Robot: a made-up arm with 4 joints.
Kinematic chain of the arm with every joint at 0, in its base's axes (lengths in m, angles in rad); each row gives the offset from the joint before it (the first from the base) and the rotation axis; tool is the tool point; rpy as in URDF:
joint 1: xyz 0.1 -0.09 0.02 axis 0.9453 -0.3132 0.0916
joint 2: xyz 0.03 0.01 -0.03 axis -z
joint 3: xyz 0.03 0.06 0 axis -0.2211 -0.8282 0.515
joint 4: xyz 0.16 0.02 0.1 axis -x
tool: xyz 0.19 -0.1 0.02 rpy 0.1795 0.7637 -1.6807
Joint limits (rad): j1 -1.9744..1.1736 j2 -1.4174..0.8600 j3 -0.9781..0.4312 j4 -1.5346..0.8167
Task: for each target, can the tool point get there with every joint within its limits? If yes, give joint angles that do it. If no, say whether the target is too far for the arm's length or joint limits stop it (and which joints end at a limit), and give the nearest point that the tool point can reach.
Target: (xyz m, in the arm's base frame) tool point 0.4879 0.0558 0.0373
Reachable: yes | joints 0.3482 -0.5886 -0.4443 -0.2021
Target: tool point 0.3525 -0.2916 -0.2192
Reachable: yes | joints -1.1496 -0.6495 -0.7128 -0.6190
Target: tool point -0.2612 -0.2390 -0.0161
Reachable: no: joint limits stop it (at a limit: joint 1, joint 2, joint 3, joint 4) | nearest point 0.0175 -0.4513 -0.1005 | short by 0.360 m
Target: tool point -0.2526 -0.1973 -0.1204
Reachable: no: joint limits stop it (at a limit: joint 1, joint 2, joint 4) | nearest point -0.0120 -0.2439 -0.3282 | short by 0.321 m
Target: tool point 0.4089 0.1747 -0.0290
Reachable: yes | joints 0.1092 -0.7160 -0.2137 -1.3475
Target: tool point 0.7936 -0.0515 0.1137
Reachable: no: too far | nearest point 0.5363 -0.0625 0.0793 | short by 0.260 m
